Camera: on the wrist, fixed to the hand. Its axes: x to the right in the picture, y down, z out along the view.
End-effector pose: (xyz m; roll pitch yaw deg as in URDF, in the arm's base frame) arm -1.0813 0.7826 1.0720 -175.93 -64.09 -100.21
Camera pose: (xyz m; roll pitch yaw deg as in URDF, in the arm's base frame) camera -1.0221 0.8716 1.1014 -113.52 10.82 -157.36
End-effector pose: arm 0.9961 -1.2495 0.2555 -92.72 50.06 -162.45
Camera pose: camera 0.9378 -1.1680 0.3029 65.97 38.14 -18.23
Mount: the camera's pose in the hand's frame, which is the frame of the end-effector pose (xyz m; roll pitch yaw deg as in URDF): -0.0164 -0.0496 -0.0978 0.19 -30.09 85.76
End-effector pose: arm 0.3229 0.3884 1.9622 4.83 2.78 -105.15
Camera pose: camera 0.2887 0.4197 1.8615 3.99 -34.64 -21.55
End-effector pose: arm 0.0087 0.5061 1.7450 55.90 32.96 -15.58
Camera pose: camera -0.0405 0.5750 1.6735 82.54 -53.18 -9.01
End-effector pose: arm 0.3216 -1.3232 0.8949 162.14 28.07 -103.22
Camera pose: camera 0.3917 -1.3624 0.9713 150.10 12.57 164.22
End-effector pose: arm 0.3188 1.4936 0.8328 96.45 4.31 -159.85
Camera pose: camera 0.3723 1.4038 0.7958 166.08 -52.56 121.92
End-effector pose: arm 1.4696 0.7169 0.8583 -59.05 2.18 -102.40
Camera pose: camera 1.3664 0.7567 0.8512 -1.48 28.96 -15.39
